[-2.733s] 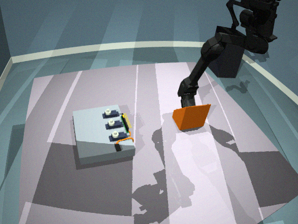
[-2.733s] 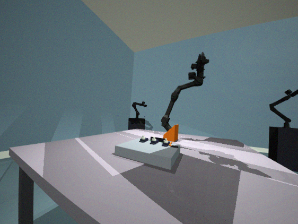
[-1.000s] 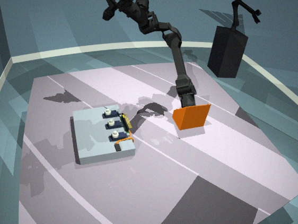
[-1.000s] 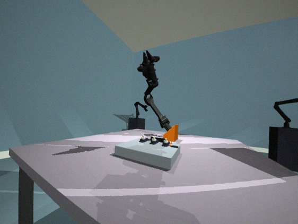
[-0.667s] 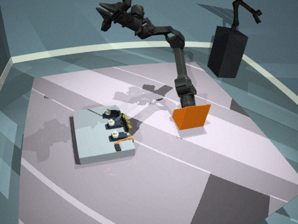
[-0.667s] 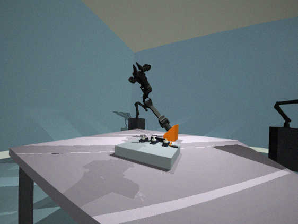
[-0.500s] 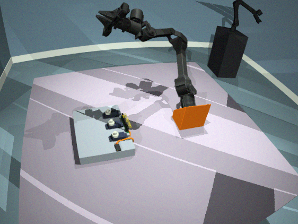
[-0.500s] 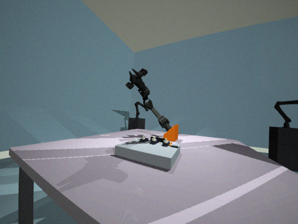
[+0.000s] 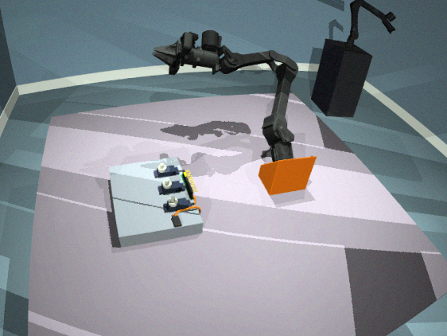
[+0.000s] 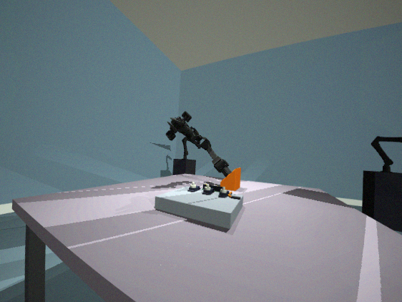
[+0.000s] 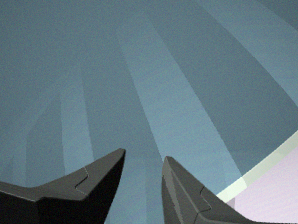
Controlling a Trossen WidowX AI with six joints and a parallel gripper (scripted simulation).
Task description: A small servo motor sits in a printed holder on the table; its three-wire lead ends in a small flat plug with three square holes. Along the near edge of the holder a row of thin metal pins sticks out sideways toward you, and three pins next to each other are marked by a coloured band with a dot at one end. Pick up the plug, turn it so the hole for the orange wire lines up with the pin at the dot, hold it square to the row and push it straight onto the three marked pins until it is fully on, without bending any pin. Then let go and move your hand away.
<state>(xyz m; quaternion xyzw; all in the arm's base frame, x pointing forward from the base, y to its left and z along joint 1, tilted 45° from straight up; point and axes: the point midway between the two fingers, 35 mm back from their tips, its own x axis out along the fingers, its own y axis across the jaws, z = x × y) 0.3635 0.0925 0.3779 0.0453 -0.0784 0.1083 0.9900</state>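
Right now my gripper tip is 330 mm above the yellow band, 210 mm to the right of it and 90 mm past it. Round my gripper tip: grey printed holder 380 mm below, 260 mm to the left, 60 mm ahead.
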